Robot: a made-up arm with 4 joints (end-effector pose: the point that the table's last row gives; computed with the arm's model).
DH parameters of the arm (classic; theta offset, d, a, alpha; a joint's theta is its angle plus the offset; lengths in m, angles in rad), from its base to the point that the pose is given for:
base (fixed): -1.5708 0.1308 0 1.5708
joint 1: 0 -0.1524 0.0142 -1.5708
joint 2: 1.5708 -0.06 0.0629 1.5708
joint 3: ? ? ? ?
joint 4: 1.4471 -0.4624 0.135 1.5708
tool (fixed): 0 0.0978 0 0
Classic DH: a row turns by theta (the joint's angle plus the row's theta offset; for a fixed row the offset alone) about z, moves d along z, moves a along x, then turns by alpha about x.
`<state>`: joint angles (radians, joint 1 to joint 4).
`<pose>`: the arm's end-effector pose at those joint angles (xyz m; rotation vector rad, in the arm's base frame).
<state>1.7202 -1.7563 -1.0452 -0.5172</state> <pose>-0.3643 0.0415 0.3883 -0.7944 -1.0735 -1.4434</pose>
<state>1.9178 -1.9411 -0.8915 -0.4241</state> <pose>-0.3974 0.0791 0.2645 -0.8325 -1.4248 -1.3911</pose>
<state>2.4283 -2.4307 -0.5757 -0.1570</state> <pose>-0.3783 -0.0626 -0.0093 -0.6657 -2.2124 -1.0290</pose>
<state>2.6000 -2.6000 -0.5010 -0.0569</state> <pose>-0.3396 -0.1624 -0.0443 -0.5235 -2.3930 -0.8287</pose>
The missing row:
joint 3: 1.4471 0 0.1183 3.1416
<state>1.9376 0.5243 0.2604 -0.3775</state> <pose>0.4678 0.3330 0.3949 -1.6550 0.0730 0.9068</pose>
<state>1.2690 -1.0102 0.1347 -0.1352</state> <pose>-0.1512 0.0610 0.5691 -1.2819 -0.8578 -0.7159</pose>
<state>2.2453 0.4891 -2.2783 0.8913</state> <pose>0.3740 0.0738 0.6096 0.2557 -1.1517 2.4171</pose>
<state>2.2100 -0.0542 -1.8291 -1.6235</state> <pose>0.4517 0.2656 0.5483 -2.1945 0.0544 -0.2567</pose>
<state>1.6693 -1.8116 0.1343 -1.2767</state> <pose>-0.2935 0.1954 0.0018 2.0874 2.1535 0.3195</pose>
